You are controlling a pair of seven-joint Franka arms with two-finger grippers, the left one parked.
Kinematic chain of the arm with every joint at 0, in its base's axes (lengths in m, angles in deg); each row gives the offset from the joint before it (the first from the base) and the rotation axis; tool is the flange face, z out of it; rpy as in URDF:
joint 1: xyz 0 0 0.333 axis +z
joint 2: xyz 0 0 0 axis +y
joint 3: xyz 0 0 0.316 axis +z
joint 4: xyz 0.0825 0 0 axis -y
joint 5: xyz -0.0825 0 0.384 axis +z
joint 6: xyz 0 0 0 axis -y
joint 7: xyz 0.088 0 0 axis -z
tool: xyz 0 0 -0.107 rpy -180 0 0
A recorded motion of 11 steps. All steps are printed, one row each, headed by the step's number.
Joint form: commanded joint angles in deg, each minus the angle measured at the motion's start. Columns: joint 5, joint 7, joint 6, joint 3, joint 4, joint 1, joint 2.
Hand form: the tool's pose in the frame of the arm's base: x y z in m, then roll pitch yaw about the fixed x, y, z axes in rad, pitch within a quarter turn. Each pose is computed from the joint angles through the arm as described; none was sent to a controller.
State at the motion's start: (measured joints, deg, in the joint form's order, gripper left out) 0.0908 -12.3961 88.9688 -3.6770 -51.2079 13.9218 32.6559
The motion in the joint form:
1: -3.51 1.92 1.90 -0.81 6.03 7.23 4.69
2: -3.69 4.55 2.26 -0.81 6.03 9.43 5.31
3: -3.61 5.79 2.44 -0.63 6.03 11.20 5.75
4: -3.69 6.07 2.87 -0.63 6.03 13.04 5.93
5: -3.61 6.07 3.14 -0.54 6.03 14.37 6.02
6: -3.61 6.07 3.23 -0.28 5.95 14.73 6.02
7: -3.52 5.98 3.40 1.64 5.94 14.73 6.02
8: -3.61 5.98 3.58 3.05 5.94 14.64 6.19
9: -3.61 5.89 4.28 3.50 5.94 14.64 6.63
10: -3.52 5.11 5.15 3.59 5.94 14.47 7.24
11: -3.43 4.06 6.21 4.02 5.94 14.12 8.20
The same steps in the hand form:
1: 0.6939 0.2253 0.5741 3.0089 -0.1249 0.4980
2: 0.6877 0.2527 0.5669 3.0116 -0.1258 0.4912
3: 0.6809 0.2761 0.5615 3.0178 -0.1243 0.5030
4: 0.6730 0.2984 0.5600 3.0162 -0.1290 0.5312
5: 0.6662 0.3151 0.5592 3.0181 -0.1323 0.5560
6: 0.6636 0.3211 0.5586 3.0209 -0.1326 0.5656
7: 0.6574 0.3346 0.5582 3.0430 -0.1370 0.5908
8: 0.6540 0.3434 0.5561 3.0568 -0.1385 0.6066
9: 0.6549 0.3478 0.5517 3.0609 -0.1434 0.6144
10: 0.6587 0.3485 0.5453 3.0608 -0.1471 0.6272
11: 0.6638 0.3500 0.5346 3.0642 -0.1483 0.6455

